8 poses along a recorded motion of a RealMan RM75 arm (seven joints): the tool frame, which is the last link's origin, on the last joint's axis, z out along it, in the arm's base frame.
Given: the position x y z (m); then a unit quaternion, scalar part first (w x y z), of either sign.
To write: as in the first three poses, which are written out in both.
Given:
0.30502, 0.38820, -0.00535, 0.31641, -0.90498, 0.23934, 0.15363
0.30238, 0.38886, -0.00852, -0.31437, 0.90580, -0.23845, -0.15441
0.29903, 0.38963, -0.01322, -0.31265, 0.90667, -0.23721, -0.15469
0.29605, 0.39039, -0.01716, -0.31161, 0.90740, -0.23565, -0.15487
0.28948, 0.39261, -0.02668, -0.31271, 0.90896, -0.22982, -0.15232
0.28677, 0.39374, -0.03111, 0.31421, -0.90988, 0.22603, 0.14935
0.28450, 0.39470, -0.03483, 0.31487, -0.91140, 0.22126, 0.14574
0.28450, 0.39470, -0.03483, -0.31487, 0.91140, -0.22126, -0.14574
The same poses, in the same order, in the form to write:
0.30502, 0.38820, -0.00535, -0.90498, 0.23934, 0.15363, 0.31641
0.30238, 0.38886, -0.00852, -0.90580, 0.23845, 0.15441, 0.31437
0.29903, 0.38963, -0.01322, -0.90667, 0.23721, 0.15469, 0.31265
0.29605, 0.39039, -0.01716, -0.90740, 0.23565, 0.15487, 0.31161
0.28948, 0.39261, -0.02668, -0.90896, 0.22982, 0.15232, 0.31271
0.28677, 0.39374, -0.03111, -0.90988, 0.22603, 0.14935, 0.31421
0.28450, 0.39470, -0.03483, -0.91140, 0.22126, 0.14574, 0.31487
0.28450, 0.39470, -0.03483, -0.91140, 0.22126, 0.14574, 0.31487

